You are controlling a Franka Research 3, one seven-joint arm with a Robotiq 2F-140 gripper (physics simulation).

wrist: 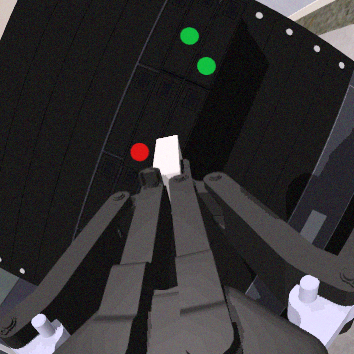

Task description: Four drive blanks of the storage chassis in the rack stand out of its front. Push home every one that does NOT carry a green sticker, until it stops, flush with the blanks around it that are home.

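The storage chassis (165, 112) is a dark column of drive blanks running diagonally through the wrist view. One green sticker (189, 36) is near the top, and a second green sticker (206, 66) is just below it to the right, on another blank. A red sticker (139, 152) is lower, on a blank just left of the fingertips. My gripper (170, 152) is shut and empty, its white pads together in front of the lower blanks, to the right of the red sticker. The pads and fingers hide the blanks behind them. How far each blank stands out, and whether the fingertips touch one, I cannot tell.
Black rack panels (45, 100) flank the chassis on the left and right, with a row of pale round holes or screws at the upper right. A very dark band, shadow or chassis side, runs along the chassis's right side. A greyish panel (327, 165) is at the right.
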